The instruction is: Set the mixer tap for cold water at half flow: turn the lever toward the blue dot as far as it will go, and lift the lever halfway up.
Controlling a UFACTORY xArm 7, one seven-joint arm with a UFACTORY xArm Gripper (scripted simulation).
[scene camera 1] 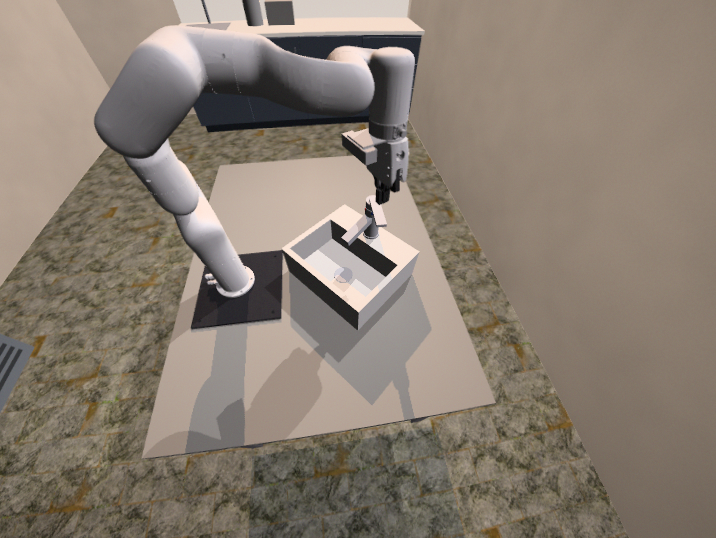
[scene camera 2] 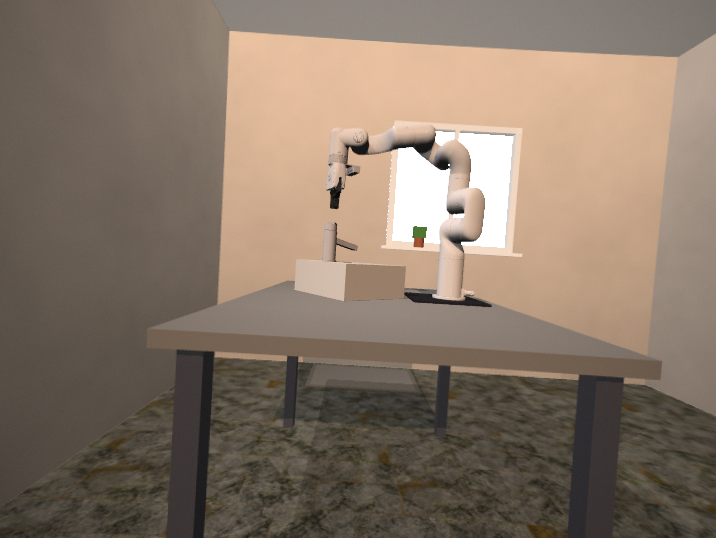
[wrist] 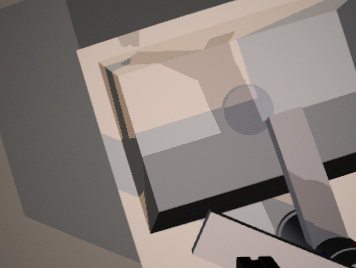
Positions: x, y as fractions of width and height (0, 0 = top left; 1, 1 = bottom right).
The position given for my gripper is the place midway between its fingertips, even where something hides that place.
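Observation:
Sink (scene camera 1: 0.50, 0.52), (wrist: 0.51, 0.40). My gripper (scene camera 1: 0.53, 0.37).

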